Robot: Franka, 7 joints.
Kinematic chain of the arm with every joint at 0, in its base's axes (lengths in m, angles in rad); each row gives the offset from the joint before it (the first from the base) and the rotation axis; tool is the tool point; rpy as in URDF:
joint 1: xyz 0 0 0.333 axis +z
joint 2: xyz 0 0 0 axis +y
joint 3: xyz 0 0 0.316 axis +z
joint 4: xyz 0.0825 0 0 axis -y
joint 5: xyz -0.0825 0 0.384 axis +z
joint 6: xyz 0 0 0 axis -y
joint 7: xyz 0.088 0 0 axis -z
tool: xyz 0 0 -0.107 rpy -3.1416 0 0
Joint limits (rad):
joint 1: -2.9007..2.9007
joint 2: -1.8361..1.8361
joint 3: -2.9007..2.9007
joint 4: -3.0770..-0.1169
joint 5: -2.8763..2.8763
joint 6: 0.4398..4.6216
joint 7: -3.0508..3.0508
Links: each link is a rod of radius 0.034 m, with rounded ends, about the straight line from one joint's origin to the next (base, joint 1, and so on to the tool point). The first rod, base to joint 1, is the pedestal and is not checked.
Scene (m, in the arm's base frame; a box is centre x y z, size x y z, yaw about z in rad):
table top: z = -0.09
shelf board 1: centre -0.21 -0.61 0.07 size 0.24 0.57 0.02 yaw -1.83
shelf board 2: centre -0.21 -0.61 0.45 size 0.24 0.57 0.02 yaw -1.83
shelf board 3: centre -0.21 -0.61 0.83 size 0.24 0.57 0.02 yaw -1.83
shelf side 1: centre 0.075 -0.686 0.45 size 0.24 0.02 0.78 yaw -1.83
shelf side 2: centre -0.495 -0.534 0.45 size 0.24 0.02 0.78 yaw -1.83
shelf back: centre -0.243 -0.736 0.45 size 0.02 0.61 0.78 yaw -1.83
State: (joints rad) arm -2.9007 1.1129 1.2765 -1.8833 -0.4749 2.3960 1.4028
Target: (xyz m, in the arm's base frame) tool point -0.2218 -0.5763 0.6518
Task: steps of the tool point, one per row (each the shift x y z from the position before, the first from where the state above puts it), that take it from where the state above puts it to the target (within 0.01 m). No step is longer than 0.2 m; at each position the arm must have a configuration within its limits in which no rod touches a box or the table.
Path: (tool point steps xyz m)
1: 0.1209 0.0588 -0.0005
2: 0.0984 0.0890 -0.0125
3: 0.0597 0.0464 0.0537
4: 0.0304 0.0567 0.0648
5: -0.0006 0.0622 0.0648
6: -0.0679 -0.1244 0.0925
7: -0.1375 -0.0938 0.0796
8: -0.1881 -0.0447 0.0359

